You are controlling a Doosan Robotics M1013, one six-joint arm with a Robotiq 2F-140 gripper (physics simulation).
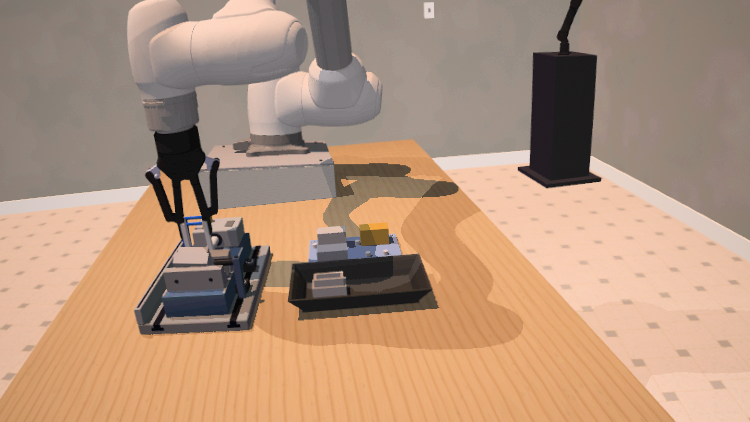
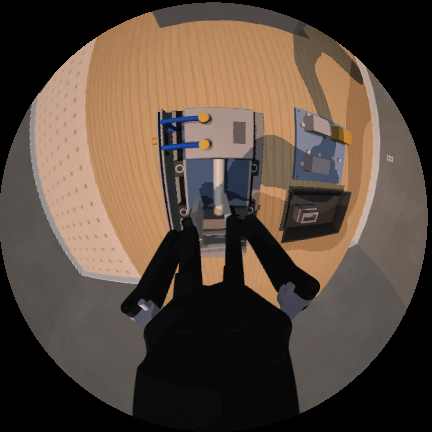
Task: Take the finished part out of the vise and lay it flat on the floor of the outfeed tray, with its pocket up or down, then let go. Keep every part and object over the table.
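Seen in the pictures: gripper, fingertip midpoint: (image 2: pixel 211 203); arm's base, origin of the base link: (image 1: pixel 276 150).
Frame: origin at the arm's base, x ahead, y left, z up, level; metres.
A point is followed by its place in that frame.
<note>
The vise (image 1: pixel 196 303) {x 0.804, y -0.181, z -0.045 m} (image 2: pixel 220 130) {x 0.581, y -0.146, z 0.006 m} stands at the table's left, with a grey front jaw (image 1: pixel 194 280) (image 2: pixel 215 250) over its blue base. A light grey block (image 1: pixel 191 256) {x 0.758, y -0.182, z 0.020 m} shows behind that jaw; I cannot tell whether it is the finished part, as the fingers and jaws hide much of the vise opening. My gripper (image 1: pixel 198 245) {x 0.684, y -0.176, z -0.006 m} (image 2: pixel 211 203) {x 0.684, y -0.176, z -0.006 m} points down over the vise. Its fingers are partly closed, still apart, with nothing held between them. The black outfeed tray (image 1: pixel 367 300) {x 0.841, y 0.103, z -0.065 m} (image 2: pixel 312 231) {x 0.837, y 0.086, z -0.060 m} is right of the vise. A grey pocketed part (image 1: pixel 329 286) {x 0.788, y 0.046, z -0.057 m} (image 2: pixel 305 215) {x 0.776, y 0.045, z -0.058 m} lies at its left end.
A blue plate (image 1: pixel 356 254) {x 0.623, y 0.124, z -0.082 m} (image 2: pixel 322 147) {x 0.612, y 0.114, z -0.082 m} with grey blocks and an orange block (image 1: pixel 373 234) {x 0.589, y 0.168, z -0.058 m} (image 2: pixel 341 135) {x 0.575, y 0.155, z -0.046 m} stands behind the tray. Blue hoses (image 2: pixel 182 120) {x 0.561, y -0.189, z 0.019 m} arch over the vise's rear left. A slim upright post (image 1: pixel 239 272) {x 0.763, y -0.105, z -0.019 m} stands at the vise's right side.
</note>
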